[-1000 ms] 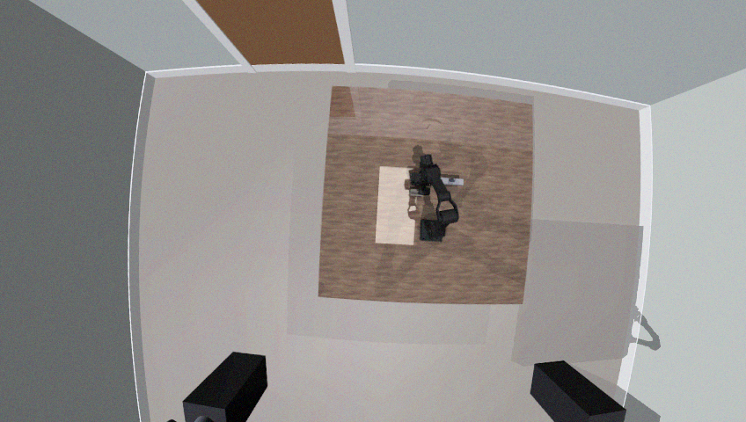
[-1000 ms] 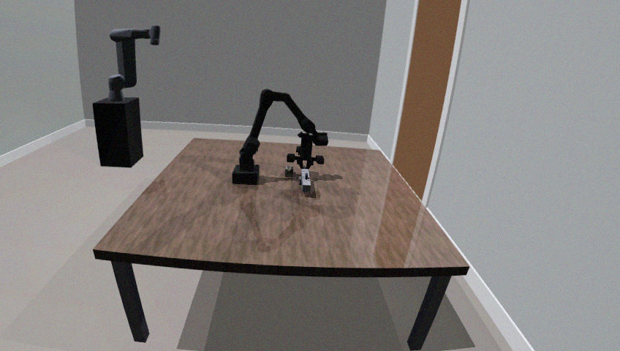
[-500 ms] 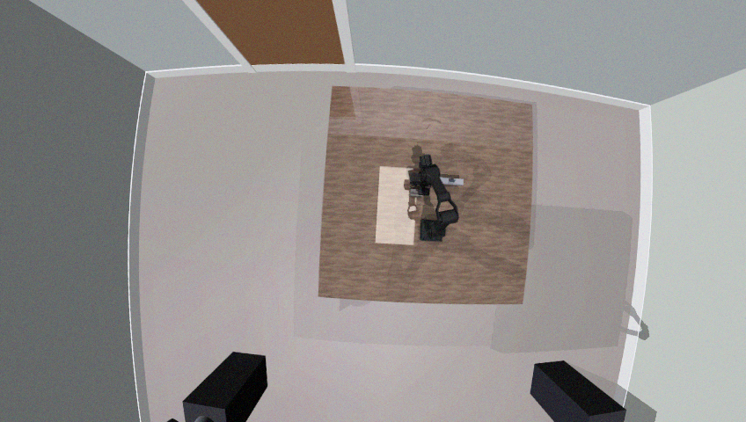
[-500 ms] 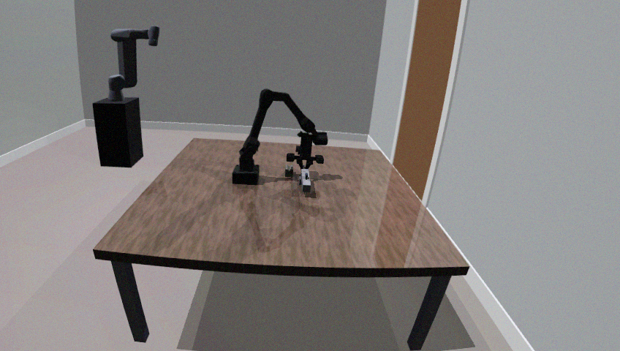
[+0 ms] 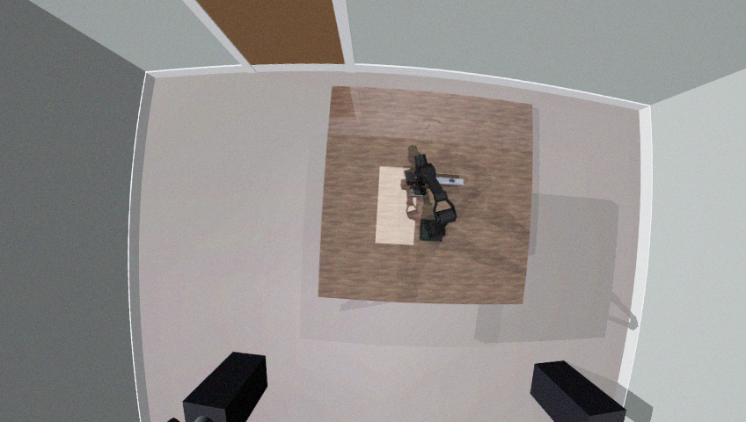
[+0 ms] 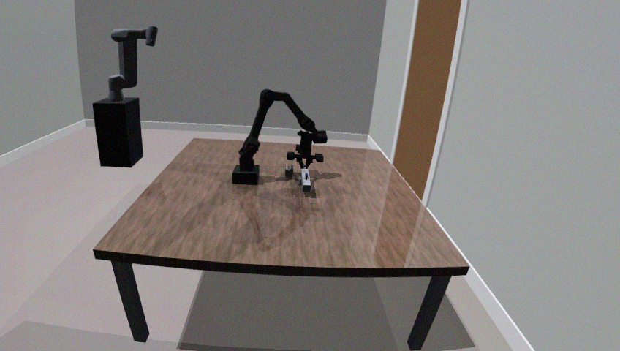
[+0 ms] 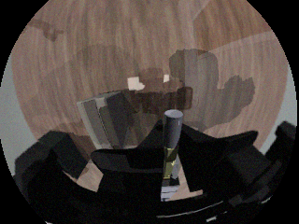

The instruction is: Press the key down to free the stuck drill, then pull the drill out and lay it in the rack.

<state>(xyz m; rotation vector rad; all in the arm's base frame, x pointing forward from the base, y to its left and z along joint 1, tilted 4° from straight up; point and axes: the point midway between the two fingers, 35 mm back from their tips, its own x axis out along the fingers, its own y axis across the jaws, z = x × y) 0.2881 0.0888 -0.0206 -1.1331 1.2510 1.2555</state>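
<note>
Right now the grey slatted rack is 8 cm behind my gripper tip and 1 cm to the left of it. The rest, counted from my gripper tip: drill: 4 cm to the right, 3 cm above.
</note>
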